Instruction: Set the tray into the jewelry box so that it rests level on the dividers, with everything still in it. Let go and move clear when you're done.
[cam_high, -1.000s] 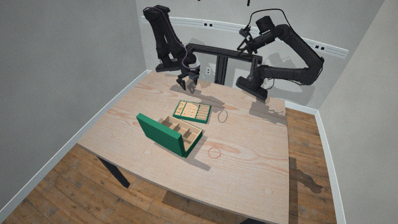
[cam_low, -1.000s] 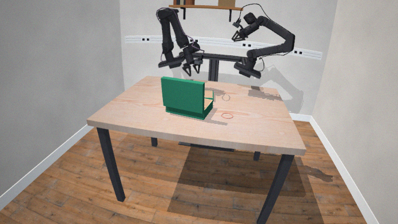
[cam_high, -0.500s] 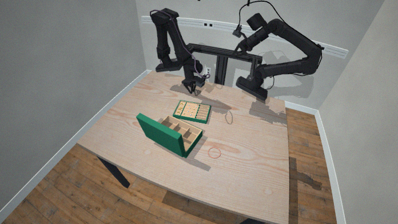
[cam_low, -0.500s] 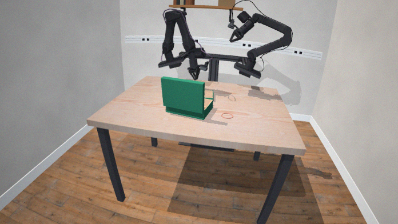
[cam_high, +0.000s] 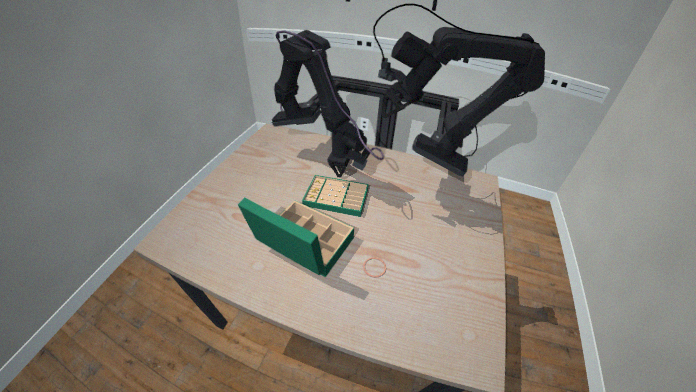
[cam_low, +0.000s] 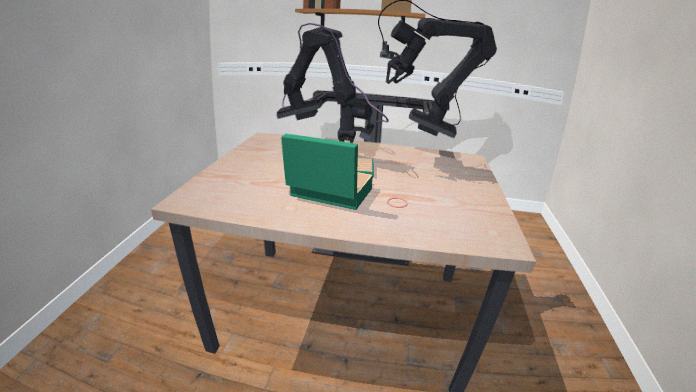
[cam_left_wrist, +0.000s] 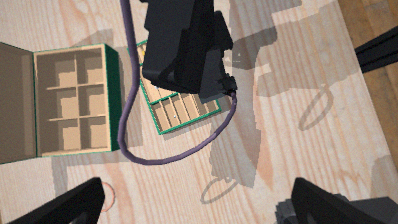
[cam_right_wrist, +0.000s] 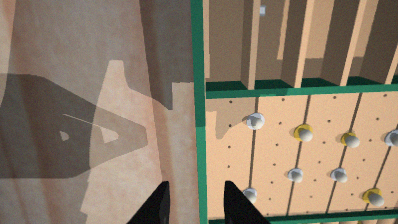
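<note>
My right hand is 32 cm short of the green jewelry box, 6 cm below it and 3 cm to the right of it. Round my right hand: green-rimmed tray 7 cm ahead, 4 cm below, 2 cm to the left.
</note>
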